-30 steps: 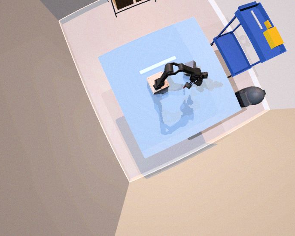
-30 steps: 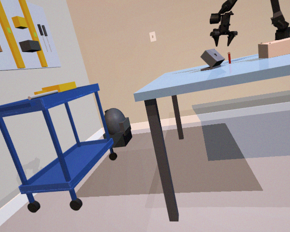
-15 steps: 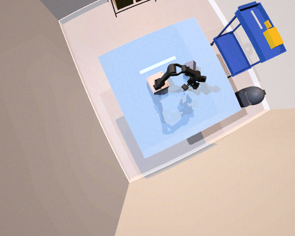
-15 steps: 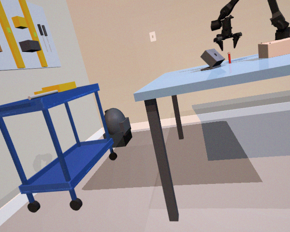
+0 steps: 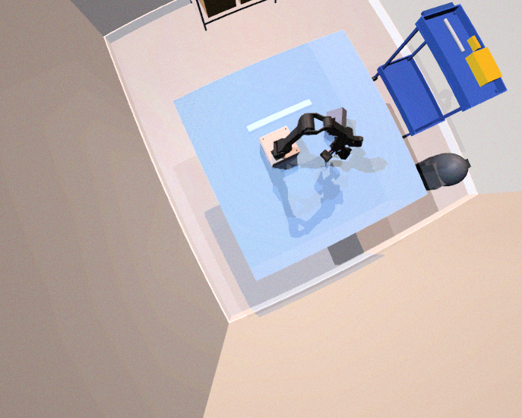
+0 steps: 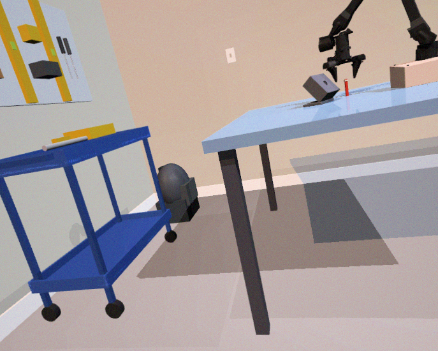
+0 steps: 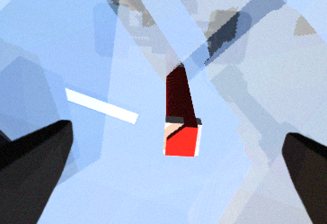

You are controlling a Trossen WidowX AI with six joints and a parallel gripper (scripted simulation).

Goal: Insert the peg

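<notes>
The red peg lies 2 cm below my gripper tip. From my gripper tip the other things lie so: grey sloped panel (14 cm ahead, 15 cm to the left, 1 cm below).
</notes>
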